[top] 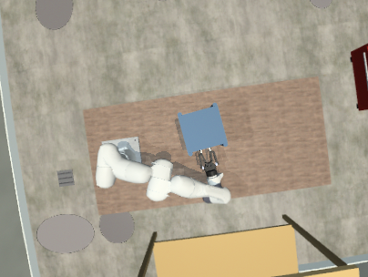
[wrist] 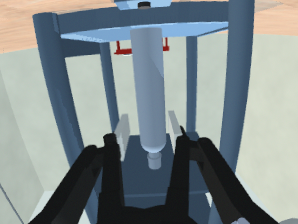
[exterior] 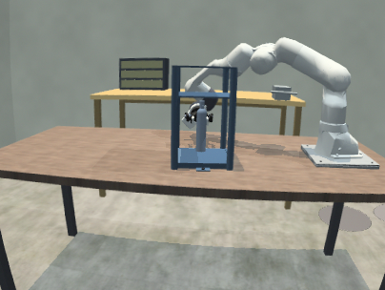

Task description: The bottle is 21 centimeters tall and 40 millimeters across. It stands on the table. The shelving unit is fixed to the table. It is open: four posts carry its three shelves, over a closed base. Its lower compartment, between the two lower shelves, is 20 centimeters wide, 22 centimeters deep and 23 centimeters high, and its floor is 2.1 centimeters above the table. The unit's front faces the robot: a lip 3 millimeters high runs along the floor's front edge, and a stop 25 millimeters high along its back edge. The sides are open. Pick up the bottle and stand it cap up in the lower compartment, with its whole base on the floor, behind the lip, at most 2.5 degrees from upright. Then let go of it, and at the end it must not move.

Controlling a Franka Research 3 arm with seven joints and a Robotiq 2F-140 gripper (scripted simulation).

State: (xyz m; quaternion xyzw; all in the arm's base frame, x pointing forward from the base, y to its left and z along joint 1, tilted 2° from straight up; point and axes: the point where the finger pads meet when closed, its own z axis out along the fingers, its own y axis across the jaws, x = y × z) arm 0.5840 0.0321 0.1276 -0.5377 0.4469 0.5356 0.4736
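Now: the shelving unit 20 mm behind my hand, 120 mm to the left of it and 50 mm above it.
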